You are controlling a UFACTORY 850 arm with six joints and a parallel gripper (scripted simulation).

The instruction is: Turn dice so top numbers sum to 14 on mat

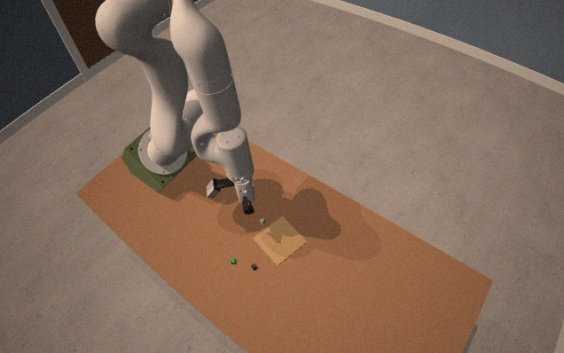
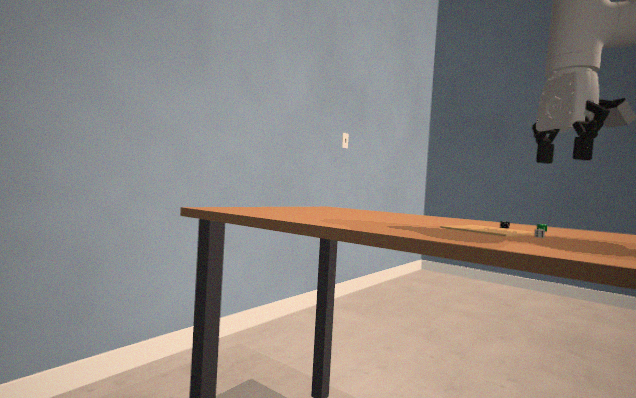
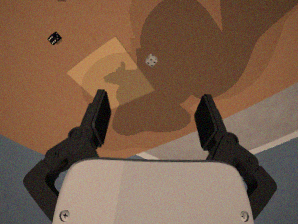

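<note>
Right now my hand is 150 mm to the left of the black die, 150 mm above it and 100 mm short of it. Round my hand: white die: 150 mm below, 30 mm ahead, 20 mm to the left; then green die: 170 mm to the right, 150 mm below, 30 mm ahead; then mat: 160 mm below, 120 mm ahead, 10 mm to the right.
</note>
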